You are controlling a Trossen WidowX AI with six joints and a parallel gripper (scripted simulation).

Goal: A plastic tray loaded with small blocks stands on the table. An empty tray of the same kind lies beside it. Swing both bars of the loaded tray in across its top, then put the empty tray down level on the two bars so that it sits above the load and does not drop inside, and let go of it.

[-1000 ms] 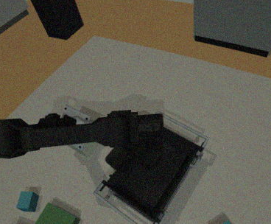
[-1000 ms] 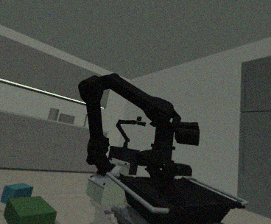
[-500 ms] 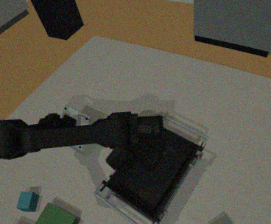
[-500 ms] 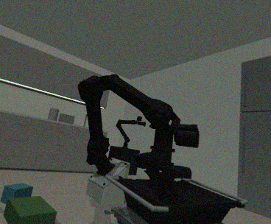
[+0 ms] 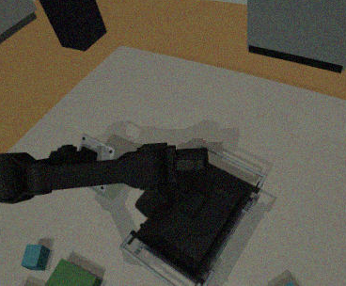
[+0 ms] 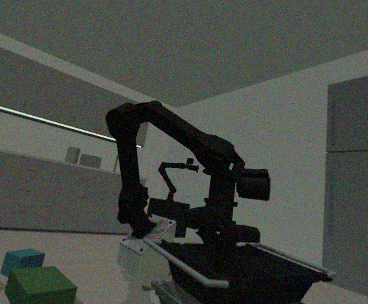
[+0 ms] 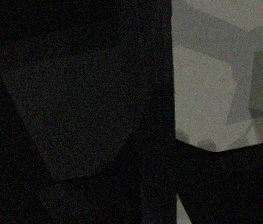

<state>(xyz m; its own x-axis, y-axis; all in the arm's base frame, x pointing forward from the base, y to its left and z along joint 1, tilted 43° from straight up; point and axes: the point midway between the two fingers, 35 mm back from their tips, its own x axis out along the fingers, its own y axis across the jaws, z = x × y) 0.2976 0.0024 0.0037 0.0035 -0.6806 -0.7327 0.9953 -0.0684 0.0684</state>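
My gripper tip is 7 cm short of the dark tray, 1 cm to the left of it and 3 cm below it. From my gripper tip the other things lie so: green block 15 cm behind, 29 cm to the right, 6 cm below.
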